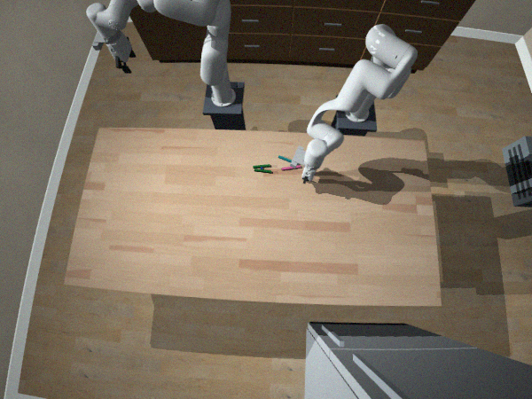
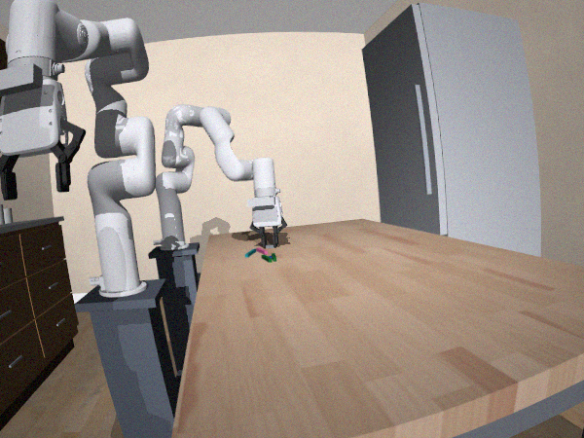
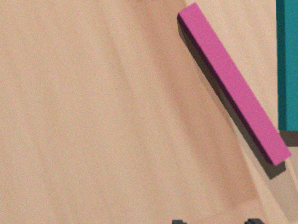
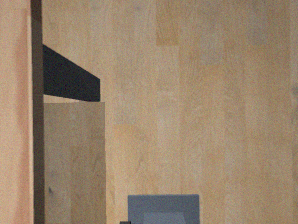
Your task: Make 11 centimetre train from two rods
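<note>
My left gripper is now 1 cm past the small blue rod, 22 cm to the left of it and 2 cm above it. From my left hand the other things lie so: short grey rod: 2 cm below; pink rod: 3 cm behind, 8 cm to the right, 2 cm below; turquoise rod: 7 cm behind, 10 cm to the right, 2 cm below.
</note>
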